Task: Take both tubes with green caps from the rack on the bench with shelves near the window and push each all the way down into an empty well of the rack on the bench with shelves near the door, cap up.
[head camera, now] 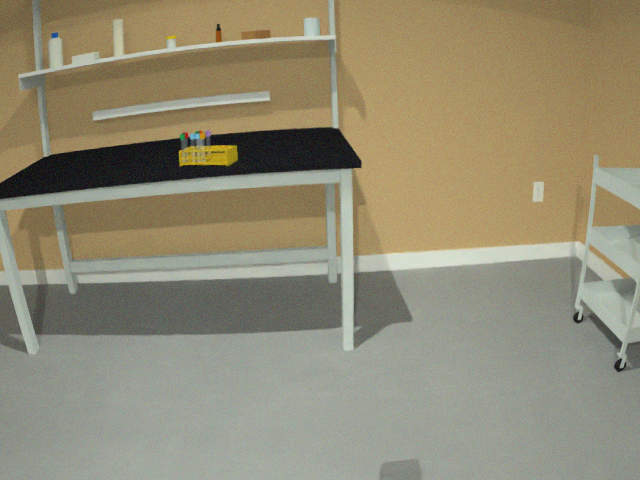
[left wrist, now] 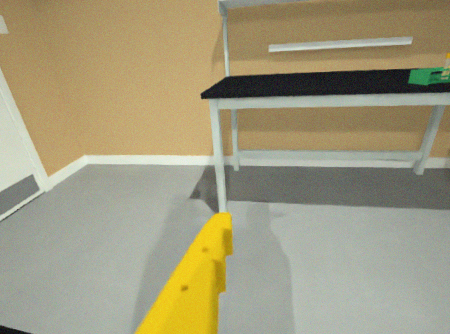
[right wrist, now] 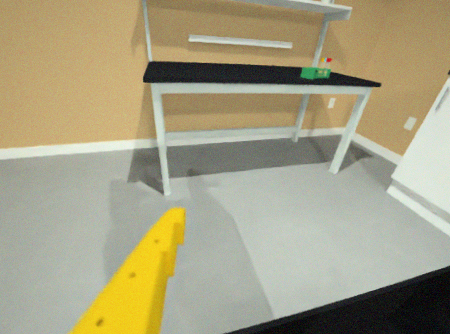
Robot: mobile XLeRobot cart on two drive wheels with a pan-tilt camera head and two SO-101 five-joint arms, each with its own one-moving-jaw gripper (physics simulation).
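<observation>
In the head view, a yellow rack [head camera: 222, 155] stands on a black-topped bench [head camera: 289, 149] with shelves. Its upright tubes have mixed caps; one green-capped tube [head camera: 183, 137] is at the left, and another green cap [head camera: 198, 132] shows partly among the others. A green rack [left wrist: 423, 76] [right wrist: 310, 73] stands on another black-topped bench [left wrist: 300, 85] [right wrist: 225, 75], with a few capped tubes; its wells are too small to tell. My left gripper [left wrist: 226, 219] and my right gripper [right wrist: 180, 214] are each fully open, one notched jaw in view, empty, over the floor far from both racks.
A white cart [head camera: 617, 187] stands right of the yellow rack's bench. A shelf [head camera: 196, 47] with bottles hangs above that bench. A door [left wrist: 15, 145] is at the left in the left wrist view. A white cabinet [right wrist: 430, 145] stands right of the green rack's bench in the right wrist view.
</observation>
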